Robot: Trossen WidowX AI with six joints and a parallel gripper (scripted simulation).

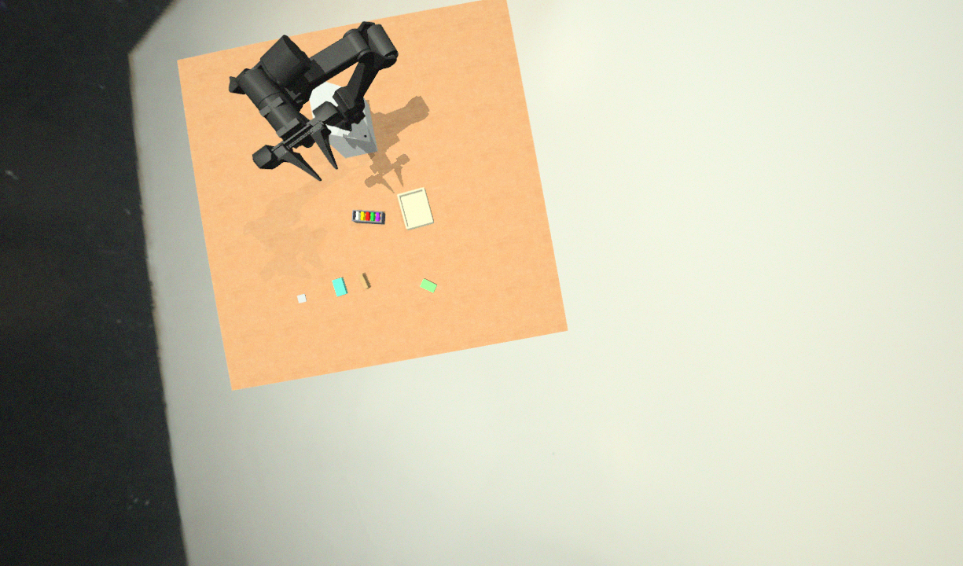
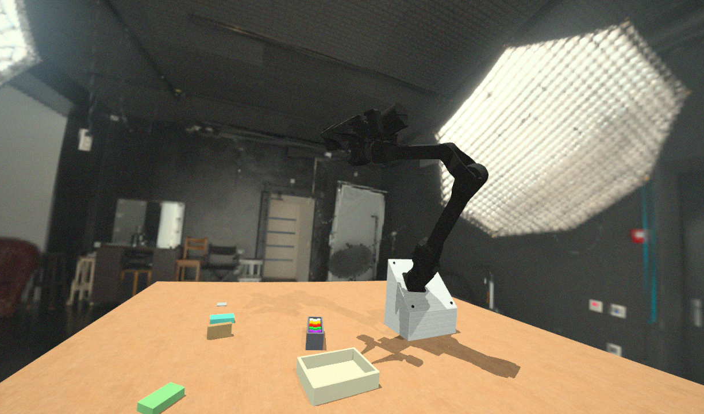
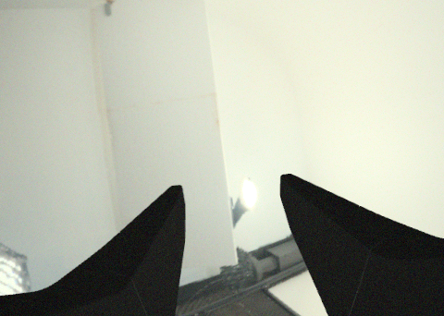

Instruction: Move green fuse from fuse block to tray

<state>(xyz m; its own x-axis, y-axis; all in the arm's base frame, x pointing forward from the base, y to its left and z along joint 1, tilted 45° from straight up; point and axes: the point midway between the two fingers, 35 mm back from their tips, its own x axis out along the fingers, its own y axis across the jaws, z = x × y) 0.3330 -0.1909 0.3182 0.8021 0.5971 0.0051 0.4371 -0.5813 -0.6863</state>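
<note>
Now: gripper tip 3 cm past the green fuse, 8 cm to the left of it and 49 cm above it. The rest, counted from my gripper tip: green block (25 cm ahead, 9 cm to the left, 51 cm below); then tan block (20 cm ahead, 14 cm to the right, 50 cm below); then cream tray (4 cm behind, 8 cm to the left, 51 cm below).
</note>
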